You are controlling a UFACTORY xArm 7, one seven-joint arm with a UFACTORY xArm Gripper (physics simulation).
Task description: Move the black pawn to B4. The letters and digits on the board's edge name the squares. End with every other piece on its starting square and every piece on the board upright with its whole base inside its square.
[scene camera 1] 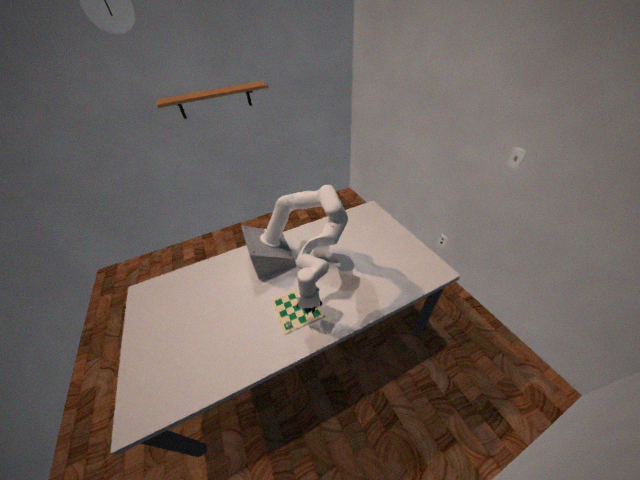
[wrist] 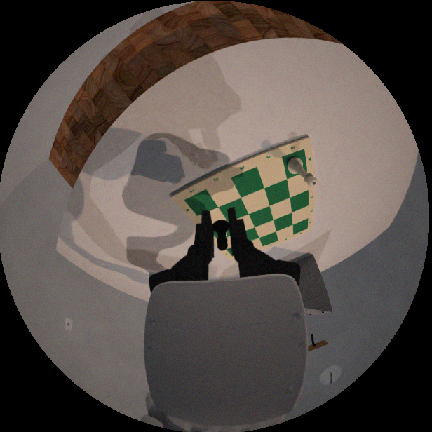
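Seen in the pictures: gripper, fingertip midpoint: (scene camera 1: 310,312); arm's base, link origin: (scene camera 1: 270,240).
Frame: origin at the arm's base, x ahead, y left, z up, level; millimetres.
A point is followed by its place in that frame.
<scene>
The black pawn (wrist: 221,235) is between the fingers of my gripper (wrist: 219,218) (scene camera 1: 310,310) @(x 526, y -2, z -60 mm), which is shut on it. The pawn and fingers are above the green and cream board (wrist: 258,199) (scene camera 1: 276,312) @(x 403, y -144, z -122 mm), toward its number 1 side. A pale chess piece (wrist: 301,170) (scene camera 1: 287,324) @(x 506, y -123, z -101 mm) stands upright on A5, the green corner square. B4, a green square (wrist: 276,191), shows bare in the wrist view. The fingers and gripper body hide part of the board near the 1 and 2 columns, so any piece there cannot be made out.
The board lies on a white table (scene camera 1: 206,335) @(x 336, y -499, z -127 mm) (wrist: 350,100), near its front edge. The grey wedge-shaped arm base (scene camera 1: 269,258) @(x 146, y -57, z 9 mm) (wrist: 316,287) stands behind the board. The arm's shadow falls on the table beside the number 1 side.
</scene>
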